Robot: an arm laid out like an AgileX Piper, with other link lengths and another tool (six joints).
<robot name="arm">
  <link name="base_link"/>
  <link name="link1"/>
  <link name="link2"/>
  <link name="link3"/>
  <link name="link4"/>
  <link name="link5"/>
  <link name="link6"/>
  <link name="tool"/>
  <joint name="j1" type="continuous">
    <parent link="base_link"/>
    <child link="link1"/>
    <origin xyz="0 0 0.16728" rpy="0 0 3.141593"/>
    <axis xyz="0 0 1"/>
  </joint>
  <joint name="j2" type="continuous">
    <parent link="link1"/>
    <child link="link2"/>
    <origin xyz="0 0 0" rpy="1.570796 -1.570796 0"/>
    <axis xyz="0 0 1"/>
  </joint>
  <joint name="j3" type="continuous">
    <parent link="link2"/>
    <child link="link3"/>
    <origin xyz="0.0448 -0.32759 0"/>
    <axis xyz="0 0 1"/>
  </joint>
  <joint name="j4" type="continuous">
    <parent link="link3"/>
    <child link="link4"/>
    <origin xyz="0.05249 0.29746 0" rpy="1.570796 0 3.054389"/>
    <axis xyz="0 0 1"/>
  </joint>
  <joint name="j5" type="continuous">
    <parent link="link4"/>
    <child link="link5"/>
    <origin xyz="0 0 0" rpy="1.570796 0 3.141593"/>
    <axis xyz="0 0 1"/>
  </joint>
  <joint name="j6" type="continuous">
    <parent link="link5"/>
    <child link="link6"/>
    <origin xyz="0 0.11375 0" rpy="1.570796 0 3.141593"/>
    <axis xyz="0 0 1"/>
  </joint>
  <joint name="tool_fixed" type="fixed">
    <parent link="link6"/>
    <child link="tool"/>
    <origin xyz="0.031 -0.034 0.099" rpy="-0.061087 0 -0.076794"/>
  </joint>
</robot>
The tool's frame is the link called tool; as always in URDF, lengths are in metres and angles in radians. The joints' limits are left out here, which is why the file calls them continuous.
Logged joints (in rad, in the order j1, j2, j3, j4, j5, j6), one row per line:
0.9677, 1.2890, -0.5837, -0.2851, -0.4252, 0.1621
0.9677, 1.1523, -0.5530, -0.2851, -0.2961, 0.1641
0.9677, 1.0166, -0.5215, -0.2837, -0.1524, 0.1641
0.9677, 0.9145, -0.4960, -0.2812, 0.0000, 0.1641
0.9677, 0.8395, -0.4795, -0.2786, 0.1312, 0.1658
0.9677, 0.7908, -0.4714, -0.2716, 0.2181, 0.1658
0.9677, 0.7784, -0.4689, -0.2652, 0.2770, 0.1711
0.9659, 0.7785, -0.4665, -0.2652, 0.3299, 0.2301
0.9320, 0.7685, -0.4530, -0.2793, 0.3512, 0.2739
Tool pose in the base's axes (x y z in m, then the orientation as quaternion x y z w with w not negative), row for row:
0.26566, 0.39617, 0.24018, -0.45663, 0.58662, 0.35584, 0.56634
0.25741, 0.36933, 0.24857, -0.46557, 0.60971, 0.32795, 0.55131
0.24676, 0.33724, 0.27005, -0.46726, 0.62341, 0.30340, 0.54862
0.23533, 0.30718, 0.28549, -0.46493, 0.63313, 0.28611, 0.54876
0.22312, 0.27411, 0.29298, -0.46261, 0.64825, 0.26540, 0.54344
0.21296, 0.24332, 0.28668, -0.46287, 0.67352, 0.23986, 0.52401
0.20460, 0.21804, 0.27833, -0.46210, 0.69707, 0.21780, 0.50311
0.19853, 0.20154, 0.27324, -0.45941, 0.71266, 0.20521, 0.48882
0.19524, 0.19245, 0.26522, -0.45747, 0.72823, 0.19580, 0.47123
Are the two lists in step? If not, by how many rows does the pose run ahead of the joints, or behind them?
The pose runs 2 rows behind the joints: the pose in row i belongs to the joints in row i - 2.
